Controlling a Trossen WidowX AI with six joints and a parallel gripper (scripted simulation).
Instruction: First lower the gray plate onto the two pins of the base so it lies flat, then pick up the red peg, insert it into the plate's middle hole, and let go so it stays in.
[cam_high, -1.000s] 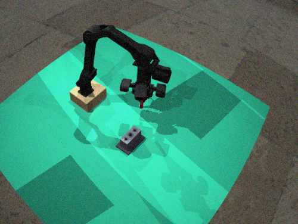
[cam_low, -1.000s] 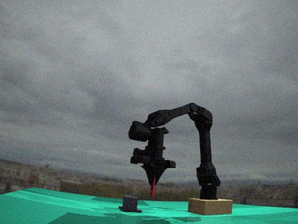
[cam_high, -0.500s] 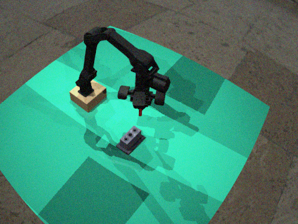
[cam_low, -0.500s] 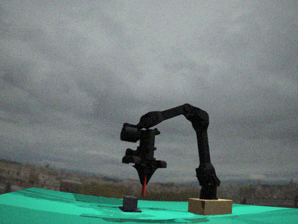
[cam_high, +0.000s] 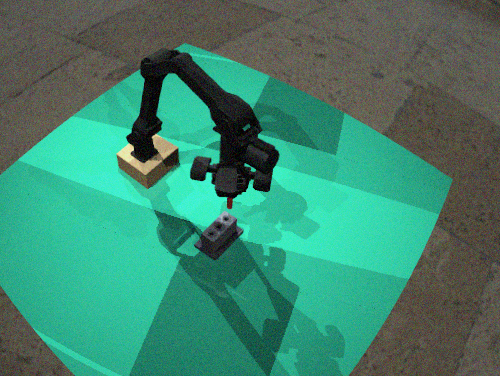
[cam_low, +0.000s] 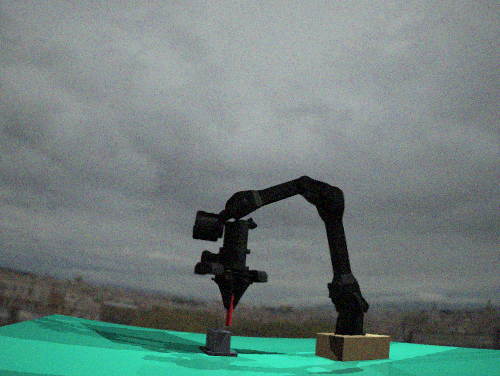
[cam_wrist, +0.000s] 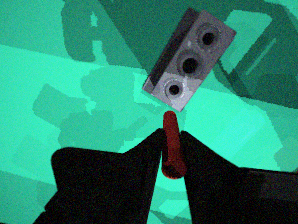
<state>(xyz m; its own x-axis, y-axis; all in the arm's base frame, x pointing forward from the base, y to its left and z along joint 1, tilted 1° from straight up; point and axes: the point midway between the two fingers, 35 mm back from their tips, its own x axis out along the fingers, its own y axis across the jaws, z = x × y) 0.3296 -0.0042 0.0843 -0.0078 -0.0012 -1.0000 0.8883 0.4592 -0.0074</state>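
My gripper tip is now 70 mm above the gray plate, 50 mm to the left of it and 10 mm short of it. Round my gripper tip: base (110 mm below, 50 mm to the right, 10 mm ahead); then red peg (right at my gripper tip).
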